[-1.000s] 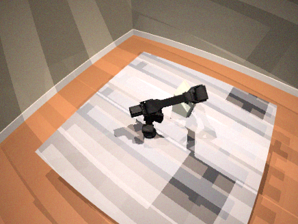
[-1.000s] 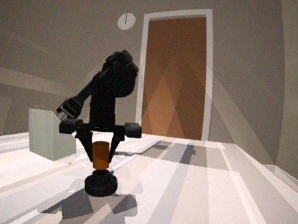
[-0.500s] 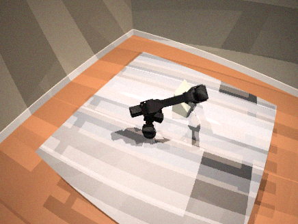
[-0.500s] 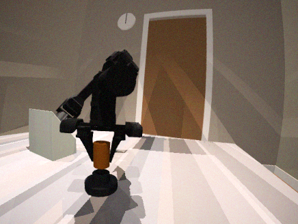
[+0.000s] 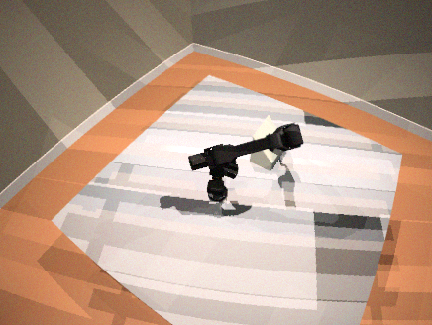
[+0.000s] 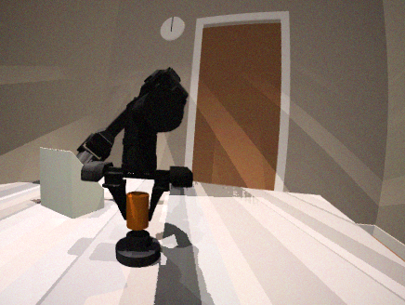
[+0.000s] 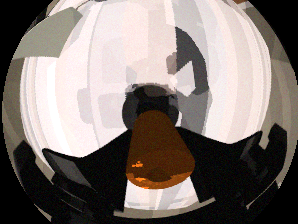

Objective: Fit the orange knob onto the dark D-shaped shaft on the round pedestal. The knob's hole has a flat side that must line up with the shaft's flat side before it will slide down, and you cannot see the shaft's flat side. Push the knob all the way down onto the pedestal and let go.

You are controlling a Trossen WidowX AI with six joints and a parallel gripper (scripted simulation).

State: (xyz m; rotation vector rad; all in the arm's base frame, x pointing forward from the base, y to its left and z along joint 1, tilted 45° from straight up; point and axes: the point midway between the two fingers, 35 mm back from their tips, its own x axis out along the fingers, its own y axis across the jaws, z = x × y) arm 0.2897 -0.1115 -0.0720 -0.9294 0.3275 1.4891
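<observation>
My gripper tip is 20 mm below the orange knob. Round my gripper tip: pedestal: 40 mm below.
</observation>
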